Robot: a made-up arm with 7 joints.
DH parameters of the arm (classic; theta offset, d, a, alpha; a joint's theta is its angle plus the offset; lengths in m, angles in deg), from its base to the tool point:
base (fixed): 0 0.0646 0 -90
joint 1: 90 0.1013 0.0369 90
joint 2: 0 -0.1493 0.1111 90
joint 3: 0 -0.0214 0.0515 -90
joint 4: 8.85 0 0.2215 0
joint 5: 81.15 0.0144 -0.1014 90
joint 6: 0 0.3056 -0.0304 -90
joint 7: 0 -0.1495 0.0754 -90
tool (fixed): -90 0.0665 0 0
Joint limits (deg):
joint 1: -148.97..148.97
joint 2: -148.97..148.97
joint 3: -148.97..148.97
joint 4: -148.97..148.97
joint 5: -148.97..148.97
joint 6: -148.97..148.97
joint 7: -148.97..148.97
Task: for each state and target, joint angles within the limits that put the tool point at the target. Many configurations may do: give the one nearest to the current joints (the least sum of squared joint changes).
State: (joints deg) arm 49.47 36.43 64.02 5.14 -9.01 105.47 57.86
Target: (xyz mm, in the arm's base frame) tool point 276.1 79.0 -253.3
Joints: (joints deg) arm 6.30 13.99 73.24 -17.92 -16.05 109.57 62.73
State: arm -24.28 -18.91 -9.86 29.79 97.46 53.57 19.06
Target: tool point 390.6 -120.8 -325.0
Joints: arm -63.75 -51.86 10.15 -2.15 68.34 41.32 24.61
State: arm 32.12 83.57 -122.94 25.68 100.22 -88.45 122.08
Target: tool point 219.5 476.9 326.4
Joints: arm 46.70 79.04 -109.24 56.15 130.56 -88.92 125.00
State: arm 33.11 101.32 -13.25 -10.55 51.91 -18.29 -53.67
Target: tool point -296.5 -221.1 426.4
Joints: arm 4.68 146.21 -31.15 31.87 85.92 -4.67 -53.06
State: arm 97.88 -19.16 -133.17 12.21 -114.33 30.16 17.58
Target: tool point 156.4 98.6 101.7
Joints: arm 131.18 -36.33 -148.97 19.57 -115.54 17.09 26.43
